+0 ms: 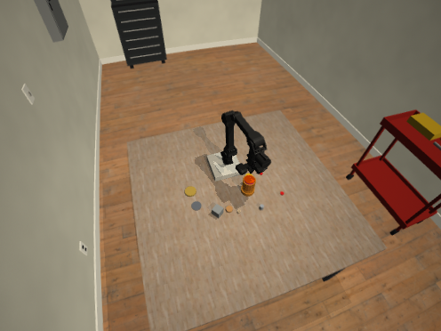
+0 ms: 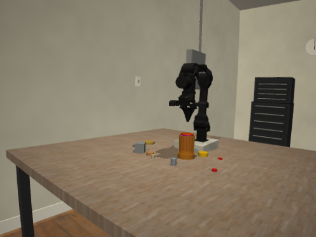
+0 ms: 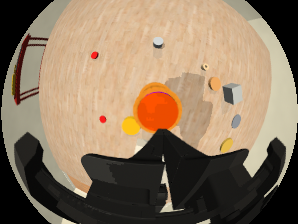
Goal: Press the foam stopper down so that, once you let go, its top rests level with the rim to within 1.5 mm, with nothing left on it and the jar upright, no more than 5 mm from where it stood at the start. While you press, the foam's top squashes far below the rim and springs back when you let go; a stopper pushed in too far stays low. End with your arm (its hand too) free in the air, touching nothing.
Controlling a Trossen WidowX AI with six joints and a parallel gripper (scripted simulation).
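Now: the orange foam stopper 100 mm below my hand. From my hand the other things lie so: small tan disc: 210 mm below, 150 mm to the right, 100 mm ahead; then yellow disc: 200 mm below, 90 mm behind, 40 mm to the left; then small grey cylinder: 200 mm below, 140 mm ahead, 40 mm to the left.
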